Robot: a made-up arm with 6 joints. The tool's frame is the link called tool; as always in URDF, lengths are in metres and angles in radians.
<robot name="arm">
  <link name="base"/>
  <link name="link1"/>
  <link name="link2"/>
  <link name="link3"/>
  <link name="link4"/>
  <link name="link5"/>
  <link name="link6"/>
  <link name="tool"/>
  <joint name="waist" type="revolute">
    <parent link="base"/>
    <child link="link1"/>
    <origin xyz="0 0 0.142"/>
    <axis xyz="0 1 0"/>
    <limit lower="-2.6" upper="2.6"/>
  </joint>
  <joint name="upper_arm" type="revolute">
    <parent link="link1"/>
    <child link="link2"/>
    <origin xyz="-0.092 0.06 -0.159"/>
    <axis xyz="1 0 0"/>
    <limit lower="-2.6" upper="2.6"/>
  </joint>
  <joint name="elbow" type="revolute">
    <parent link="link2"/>
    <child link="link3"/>
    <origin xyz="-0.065 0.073 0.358"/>
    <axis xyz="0 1 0"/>
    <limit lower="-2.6" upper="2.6"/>
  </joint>
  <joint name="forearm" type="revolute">
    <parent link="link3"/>
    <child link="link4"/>
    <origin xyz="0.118 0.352 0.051"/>
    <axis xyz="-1 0 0"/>
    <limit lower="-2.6" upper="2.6"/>
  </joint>
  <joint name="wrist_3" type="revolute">
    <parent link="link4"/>
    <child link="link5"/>
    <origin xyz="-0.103 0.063 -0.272"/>
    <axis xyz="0 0 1"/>
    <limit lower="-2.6" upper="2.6"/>
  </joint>
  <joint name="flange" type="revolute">
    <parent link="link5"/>
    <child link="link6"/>
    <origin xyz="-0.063 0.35 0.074"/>
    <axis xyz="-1 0 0"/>
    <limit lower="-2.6" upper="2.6"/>
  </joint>
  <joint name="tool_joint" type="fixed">
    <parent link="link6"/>
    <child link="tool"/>
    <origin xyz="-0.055 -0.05 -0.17"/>
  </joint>
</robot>
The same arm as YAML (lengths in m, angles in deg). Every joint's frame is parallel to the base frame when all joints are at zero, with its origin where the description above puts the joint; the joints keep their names.
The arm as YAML. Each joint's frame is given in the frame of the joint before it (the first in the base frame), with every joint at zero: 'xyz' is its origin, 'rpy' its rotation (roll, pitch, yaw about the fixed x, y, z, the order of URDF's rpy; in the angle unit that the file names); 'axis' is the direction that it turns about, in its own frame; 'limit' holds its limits. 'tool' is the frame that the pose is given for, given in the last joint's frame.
units:
  length: m
  angle: deg
joints:
  - name: waist
    type: revolute
    origin:
      xyz: [0.0, 0.0, 0.142]
      rpy: [0.0, 0.0, 0.0]
    axis: [0.0, 1.0, 0.0]
    limit:
      lower: -148.97
      upper: 148.97
  - name: upper_arm
    type: revolute
    origin:
      xyz: [-0.092, 0.06, -0.159]
      rpy: [0.0, 0.0, 0.0]
    axis: [1.0, 0.0, 0.0]
    limit:
      lower: -148.97
      upper: 148.97
  - name: elbow
    type: revolute
    origin:
      xyz: [-0.065, 0.073, 0.358]
      rpy: [0.0, 0.0, 0.0]
    axis: [0.0, 1.0, 0.0]
    limit:
      lower: -148.97
      upper: 148.97
  - name: forearm
    type: revolute
    origin:
      xyz: [0.118, 0.352, 0.051]
      rpy: [0.0, 0.0, 0.0]
    axis: [-1.0, 0.0, 0.0]
    limit:
      lower: -148.97
      upper: 148.97
  - name: wrist_3
    type: revolute
    origin:
      xyz: [-0.103, 0.063, -0.272]
      rpy: [0.0, 0.0, 0.0]
    axis: [0.0, 0.0, 1.0]
    limit:
      lower: -148.97
      upper: 148.97
  - name: flange
    type: revolute
    origin:
      xyz: [-0.063, 0.35, 0.074]
      rpy: [0.0, 0.0, 0.0]
    axis: [-1.0, 0.0, 0.0]
    limit:
      lower: -148.97
      upper: 148.97
tool:
  origin:
    xyz: [-0.055, -0.05, -0.17]
    rpy: [0.0, 0.0, 0.0]

